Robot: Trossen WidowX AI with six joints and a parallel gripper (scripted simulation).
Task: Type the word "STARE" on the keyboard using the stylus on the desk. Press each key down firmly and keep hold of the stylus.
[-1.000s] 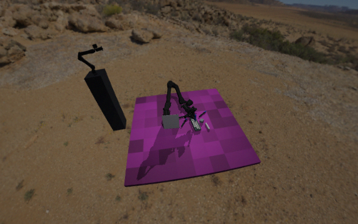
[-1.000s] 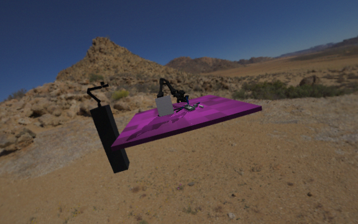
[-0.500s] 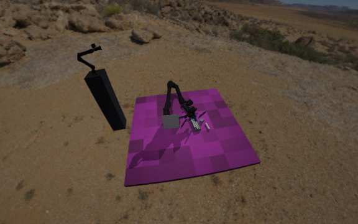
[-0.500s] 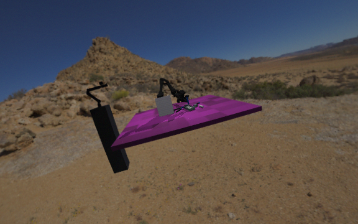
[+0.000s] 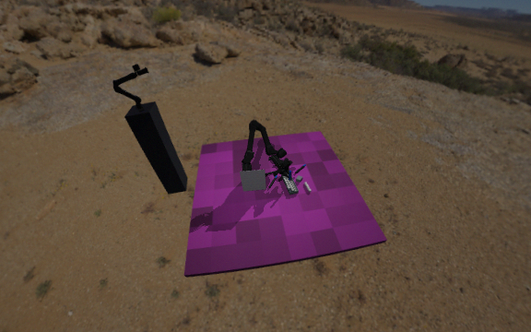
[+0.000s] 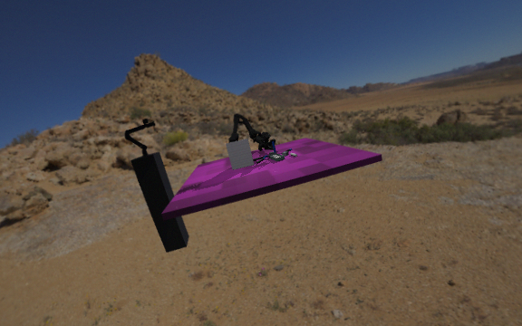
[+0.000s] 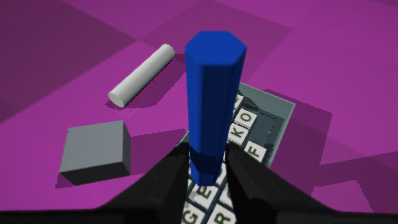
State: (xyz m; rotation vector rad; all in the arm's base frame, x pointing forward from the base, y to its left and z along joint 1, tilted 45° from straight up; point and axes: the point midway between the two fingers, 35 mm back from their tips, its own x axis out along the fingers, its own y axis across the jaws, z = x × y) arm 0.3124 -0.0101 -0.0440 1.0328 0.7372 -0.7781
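My gripper tip is 20 mm above the blue hexagonal stylus. The rest, counted from my gripper tip: white cylinder 130 mm ahead, 80 mm to the right, 70 mm below; then grey block 90 mm ahead, 70 mm below, 20 mm to the left.
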